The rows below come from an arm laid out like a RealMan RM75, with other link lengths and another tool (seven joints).
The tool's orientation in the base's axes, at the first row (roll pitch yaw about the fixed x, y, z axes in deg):
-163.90 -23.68 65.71
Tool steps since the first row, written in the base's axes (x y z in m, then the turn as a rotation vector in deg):
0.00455 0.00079 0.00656 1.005 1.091 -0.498
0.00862 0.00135 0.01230 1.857 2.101 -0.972
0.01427 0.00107 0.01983 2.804 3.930 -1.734
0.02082 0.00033 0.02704 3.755 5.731 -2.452
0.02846 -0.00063 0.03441 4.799 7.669 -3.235
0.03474 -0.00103 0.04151 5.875 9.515 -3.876
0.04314 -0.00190 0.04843 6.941 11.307 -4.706
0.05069 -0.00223 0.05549 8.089 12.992 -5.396
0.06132 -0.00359 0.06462 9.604 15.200 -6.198
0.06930 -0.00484 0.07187 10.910 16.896 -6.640
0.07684 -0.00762 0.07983 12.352 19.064 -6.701
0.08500 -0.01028 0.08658 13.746 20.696 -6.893
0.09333 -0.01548 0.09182 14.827 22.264 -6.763
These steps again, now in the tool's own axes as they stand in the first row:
0.00501 0.00229 -0.00583 1.089 0.732 0.852
0.00931 0.00442 -0.01100 2.063 1.341 1.659
0.01423 0.00780 -0.01829 3.640 1.870 3.093
0.01898 0.01222 -0.02560 5.214 2.400 4.474
0.02402 0.01767 -0.03325 6.910 2.992 5.967
0.02890 0.02177 -0.04027 8.599 3.604 7.290
0.03412 0.02801 -0.04755 10.163 4.271 8.755
0.03952 0.03328 -0.05463 11.725 5.009 10.039
0.04606 0.04115 -0.06430 13.817 5.960 11.630
0.05093 0.04703 -0.07201 15.547 6.778 12.687
0.05465 0.05278 -0.08102 17.875 7.486 13.614
0.05821 0.05936 -0.08896 19.686 8.340 14.412
0.05912 0.06723 -0.09678 21.454 8.842 14.927

